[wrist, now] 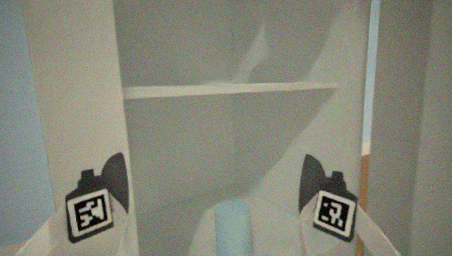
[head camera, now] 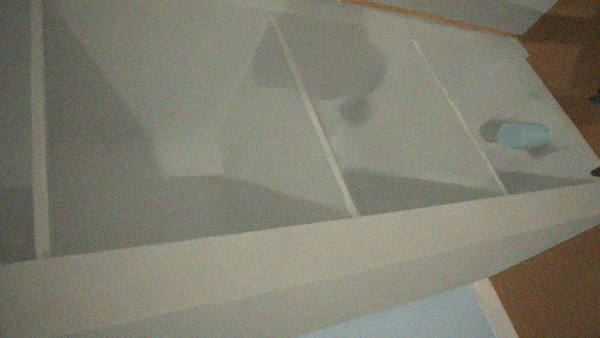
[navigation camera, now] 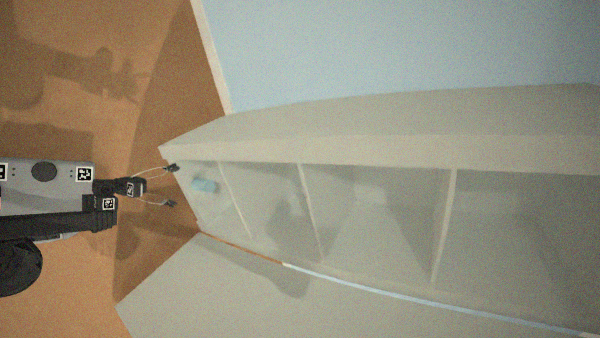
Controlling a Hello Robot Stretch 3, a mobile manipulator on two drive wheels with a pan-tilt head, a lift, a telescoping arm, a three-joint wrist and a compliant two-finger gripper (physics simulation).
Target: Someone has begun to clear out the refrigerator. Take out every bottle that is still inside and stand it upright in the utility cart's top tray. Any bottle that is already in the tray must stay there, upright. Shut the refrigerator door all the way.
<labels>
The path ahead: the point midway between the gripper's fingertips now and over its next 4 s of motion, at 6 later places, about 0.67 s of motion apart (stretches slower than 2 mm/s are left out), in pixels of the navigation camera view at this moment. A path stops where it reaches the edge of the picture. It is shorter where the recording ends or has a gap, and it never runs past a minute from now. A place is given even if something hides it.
My gripper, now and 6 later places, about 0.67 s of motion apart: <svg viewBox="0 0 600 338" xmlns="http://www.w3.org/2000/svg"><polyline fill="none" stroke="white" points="178,185 174,184 168,183 170,183 183,183 200,183 211,183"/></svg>
</labels>
